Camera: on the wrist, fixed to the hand. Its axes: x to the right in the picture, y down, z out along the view.
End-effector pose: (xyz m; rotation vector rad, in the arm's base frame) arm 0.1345 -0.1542 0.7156 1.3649 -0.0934 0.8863
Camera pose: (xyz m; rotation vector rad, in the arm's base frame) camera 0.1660 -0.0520 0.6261 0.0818 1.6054 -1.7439
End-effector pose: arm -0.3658 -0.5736 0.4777 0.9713 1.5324 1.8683
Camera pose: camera -0.4622 -0.5929 0.3789 -1.3129 0.8165 -0.6289
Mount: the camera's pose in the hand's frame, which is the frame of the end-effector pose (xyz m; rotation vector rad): 0.0235 -0.0962 -0.0981 -0.0401 -0.0559 3.1032
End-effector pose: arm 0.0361 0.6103 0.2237 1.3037 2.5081 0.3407
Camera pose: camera -0.0849 0.5684 0.2787 -2.6098 1.3068 -0.4508
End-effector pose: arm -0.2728 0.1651 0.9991 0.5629 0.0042 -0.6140
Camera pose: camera -0.2904 0.1368 0.8638 -0.0263 -0.7517 2.3764
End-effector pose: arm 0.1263 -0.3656 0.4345 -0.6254 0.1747 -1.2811
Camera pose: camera 0.0079 -0.4347 0.4094 0.1260 0.6539 1.7348
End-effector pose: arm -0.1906 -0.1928 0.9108 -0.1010 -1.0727 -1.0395
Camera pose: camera -0.1939 -0.3127 0.8397 -1.2369 0.0724 1.7542
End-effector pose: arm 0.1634 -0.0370 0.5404 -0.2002 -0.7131 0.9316
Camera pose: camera 0.2991 -0.0623 0.5207 0.8490 -0.1680 -2.0790
